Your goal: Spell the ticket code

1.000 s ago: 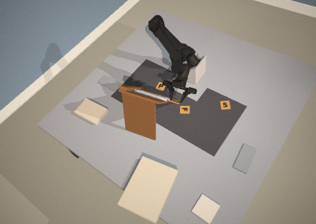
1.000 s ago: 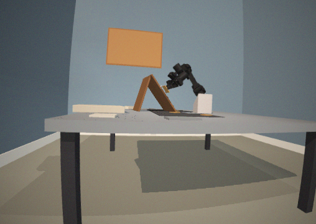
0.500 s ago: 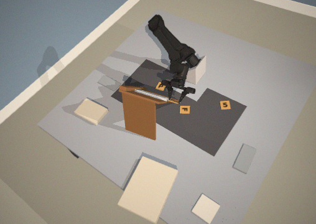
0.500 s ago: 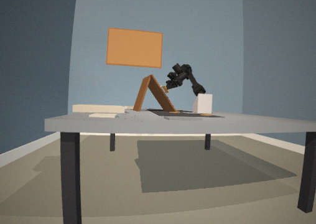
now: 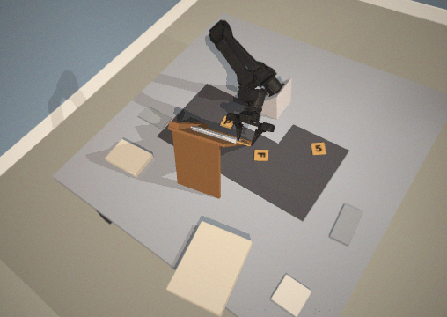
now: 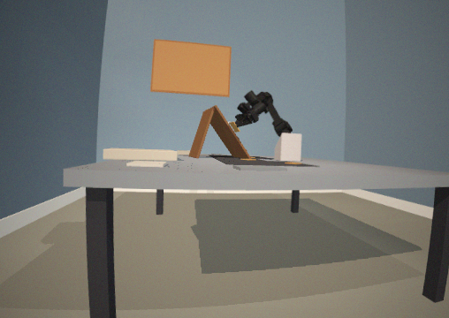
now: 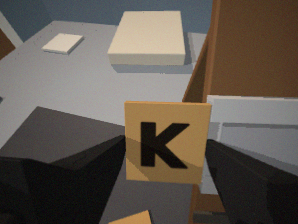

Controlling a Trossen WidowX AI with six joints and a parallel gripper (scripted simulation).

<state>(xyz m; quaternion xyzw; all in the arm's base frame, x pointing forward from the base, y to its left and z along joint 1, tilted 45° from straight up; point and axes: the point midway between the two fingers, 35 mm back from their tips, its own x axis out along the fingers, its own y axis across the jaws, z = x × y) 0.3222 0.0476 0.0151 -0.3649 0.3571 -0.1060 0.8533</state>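
The white ticket lies 50 mm behind my gripper tip, 100 mm to the right of it and 90 mm below it. Round my gripper tip: f tile (70 mm behind, 30 mm to the left, 170 mm below); then k tile (right at my gripper tip); then y tile (10 mm ahead, 180 mm to the right).
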